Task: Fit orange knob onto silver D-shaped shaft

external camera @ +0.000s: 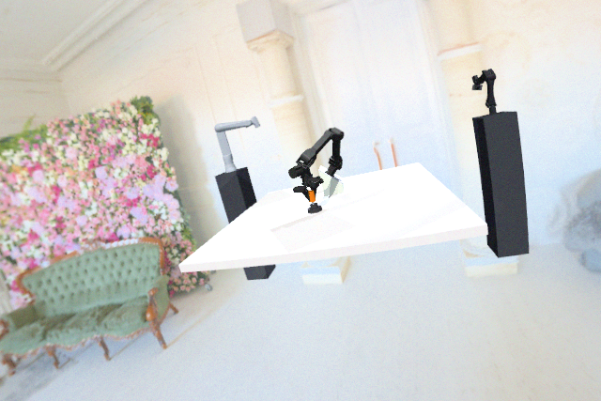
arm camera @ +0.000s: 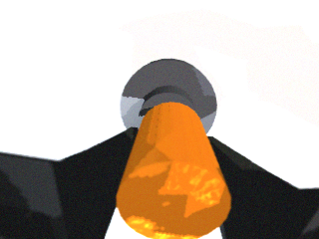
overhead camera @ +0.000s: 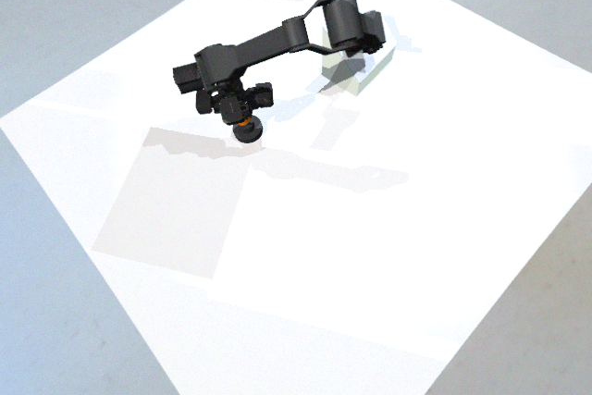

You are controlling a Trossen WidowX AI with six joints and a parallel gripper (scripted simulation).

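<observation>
The orange knob is 30 mm above my gripper tip. From my gripper tip the other things lie so: dark round pedestal: 40 mm below.
</observation>
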